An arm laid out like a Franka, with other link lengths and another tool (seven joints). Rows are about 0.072 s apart.
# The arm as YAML. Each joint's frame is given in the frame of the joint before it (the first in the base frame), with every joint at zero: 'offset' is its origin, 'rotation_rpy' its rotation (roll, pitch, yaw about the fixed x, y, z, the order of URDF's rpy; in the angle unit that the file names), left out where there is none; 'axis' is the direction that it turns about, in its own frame. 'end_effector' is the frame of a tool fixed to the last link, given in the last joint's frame.
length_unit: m
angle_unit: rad
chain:
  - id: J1
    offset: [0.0, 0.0, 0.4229]
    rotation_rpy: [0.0, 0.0, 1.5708]
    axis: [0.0, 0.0, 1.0]
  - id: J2
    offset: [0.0, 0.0, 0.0]
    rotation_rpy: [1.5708, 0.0, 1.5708]
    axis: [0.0, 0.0, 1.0]
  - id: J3
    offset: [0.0, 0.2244, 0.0]
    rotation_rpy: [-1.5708, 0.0, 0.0]
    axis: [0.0, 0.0, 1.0]
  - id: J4
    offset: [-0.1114, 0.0, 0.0]
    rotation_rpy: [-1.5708, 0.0, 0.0]
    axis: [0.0, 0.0, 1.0]
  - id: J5
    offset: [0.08, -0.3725, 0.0]
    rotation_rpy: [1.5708, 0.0, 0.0]
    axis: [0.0, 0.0, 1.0]
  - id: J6
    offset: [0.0, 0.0, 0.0]
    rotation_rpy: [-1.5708, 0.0, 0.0]
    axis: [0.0, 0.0, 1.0]
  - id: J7
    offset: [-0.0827, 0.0, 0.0]
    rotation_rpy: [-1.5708, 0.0, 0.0]
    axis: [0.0, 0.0, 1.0]
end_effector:
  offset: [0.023, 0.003, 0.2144]
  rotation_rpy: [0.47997, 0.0, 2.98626]
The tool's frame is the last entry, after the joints.
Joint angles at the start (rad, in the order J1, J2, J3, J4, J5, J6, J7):
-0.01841, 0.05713, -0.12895, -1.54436, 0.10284, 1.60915, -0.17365
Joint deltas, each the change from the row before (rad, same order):
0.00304, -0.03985, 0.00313, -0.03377, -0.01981, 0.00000, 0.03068
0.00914, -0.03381, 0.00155, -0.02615, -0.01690, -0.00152, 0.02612
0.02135, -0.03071, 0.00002, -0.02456, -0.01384, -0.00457, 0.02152
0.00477, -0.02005, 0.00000, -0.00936, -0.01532, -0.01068, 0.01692
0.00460, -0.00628, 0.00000, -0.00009, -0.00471, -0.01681, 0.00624
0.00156, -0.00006, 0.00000, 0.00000, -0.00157, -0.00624, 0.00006
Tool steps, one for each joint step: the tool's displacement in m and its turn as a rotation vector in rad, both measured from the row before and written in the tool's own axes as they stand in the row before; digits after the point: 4 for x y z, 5 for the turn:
-0.0075, -0.0057, -0.0051, -0.01543, 0.01124, 0.02063
-0.0057, -0.0074, -0.0036, -0.01339, 0.00781, 0.01211
-0.0047, -0.0118, 0.0006, -0.00925, -0.00253, 0.00056
-0.0052, -0.0037, -0.0047, -0.01225, 0.00211, 0.01151
-0.0037, -0.0033, -0.0008, -0.00127, -0.00956, 0.00647
-0.0012, -0.0005, 0.0007, -0.00010, -0.00640, 0.00164

